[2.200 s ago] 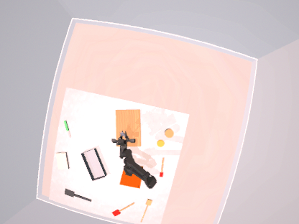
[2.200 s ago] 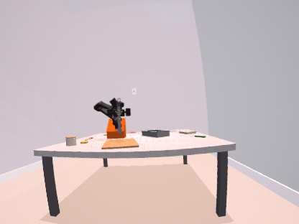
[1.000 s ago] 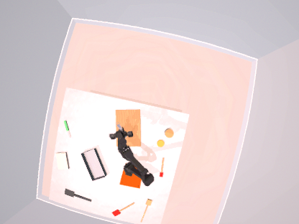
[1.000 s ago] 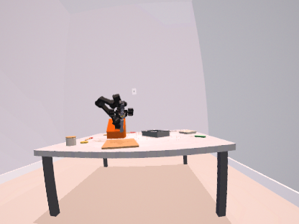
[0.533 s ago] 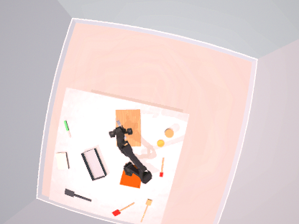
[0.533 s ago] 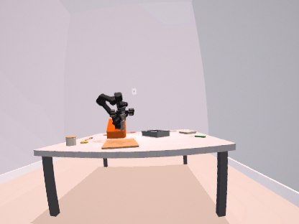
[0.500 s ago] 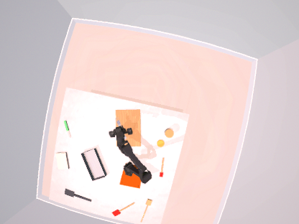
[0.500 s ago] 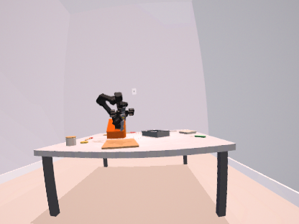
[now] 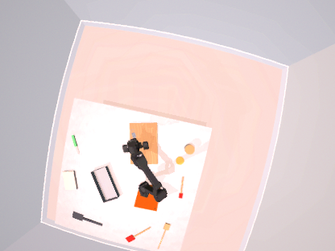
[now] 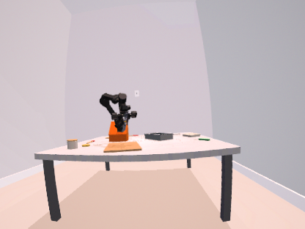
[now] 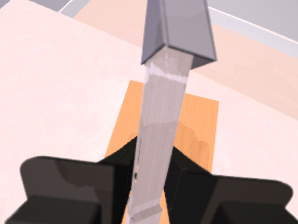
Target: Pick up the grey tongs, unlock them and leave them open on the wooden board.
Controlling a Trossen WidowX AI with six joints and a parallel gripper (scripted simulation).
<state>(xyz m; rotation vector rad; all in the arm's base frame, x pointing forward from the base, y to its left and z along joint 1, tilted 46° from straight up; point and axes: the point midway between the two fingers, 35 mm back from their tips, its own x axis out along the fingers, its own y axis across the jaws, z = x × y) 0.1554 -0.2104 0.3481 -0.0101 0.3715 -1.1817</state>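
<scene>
My gripper tip is now 40 mm past the wooden board, 30 mm to the right of it and 150 mm above it. The rest, counted from my gripper tip: roasting tin (200 mm ahead, 480 mm to the left, 130 mm below); red spatula (190 mm behind, 920 mm to the left, 160 mm below); cream block (550 mm ahead, 570 mm to the left, 150 mm below).
</scene>
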